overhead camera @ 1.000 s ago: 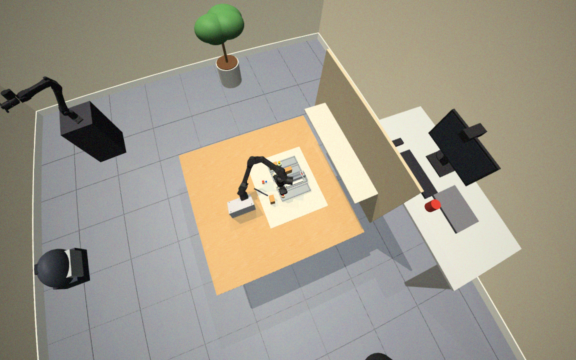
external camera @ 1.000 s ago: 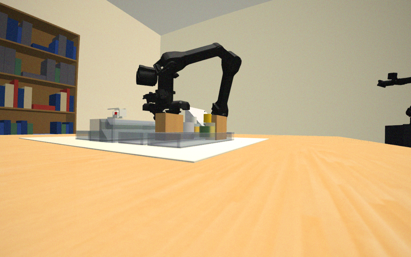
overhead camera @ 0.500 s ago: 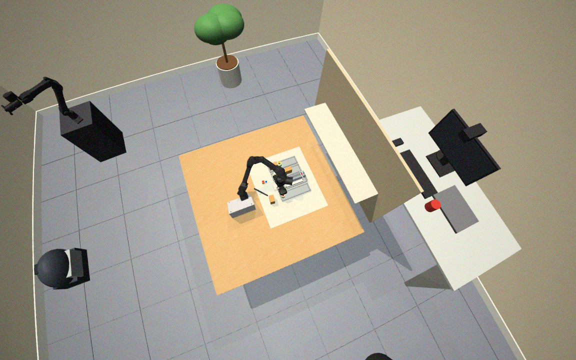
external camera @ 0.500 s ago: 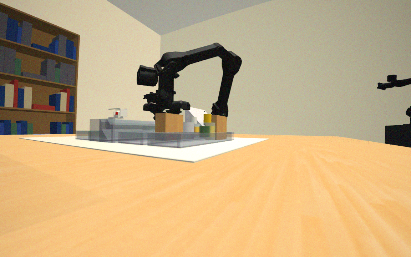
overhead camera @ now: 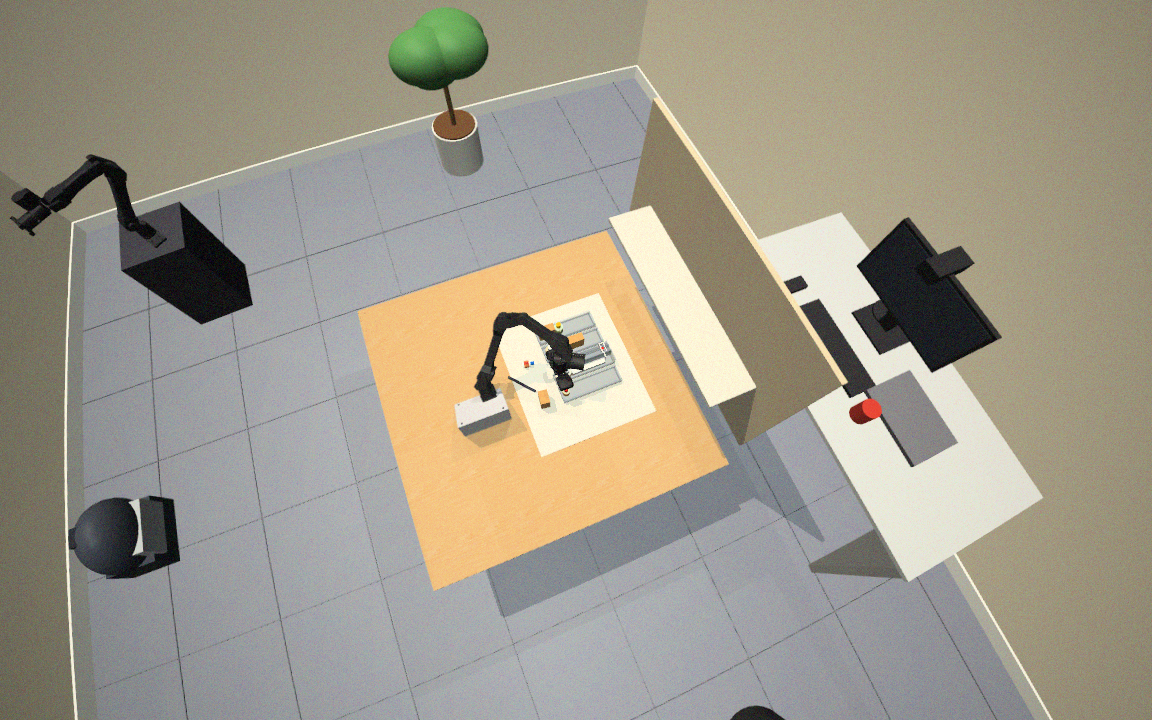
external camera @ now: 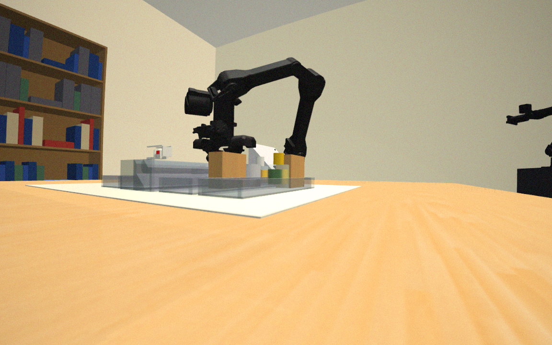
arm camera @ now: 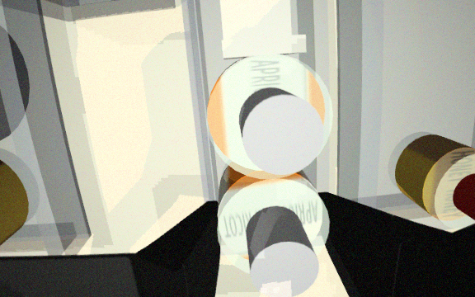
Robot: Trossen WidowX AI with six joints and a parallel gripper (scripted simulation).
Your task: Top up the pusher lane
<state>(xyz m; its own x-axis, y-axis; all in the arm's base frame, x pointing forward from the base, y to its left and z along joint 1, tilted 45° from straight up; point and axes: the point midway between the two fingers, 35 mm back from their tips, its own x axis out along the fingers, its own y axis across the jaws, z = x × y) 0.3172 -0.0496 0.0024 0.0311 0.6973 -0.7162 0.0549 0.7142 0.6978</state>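
Right now the grey lane rack is 150 mm ahead of my gripper tip, 20 mm to the left of it and 10 mm below it.
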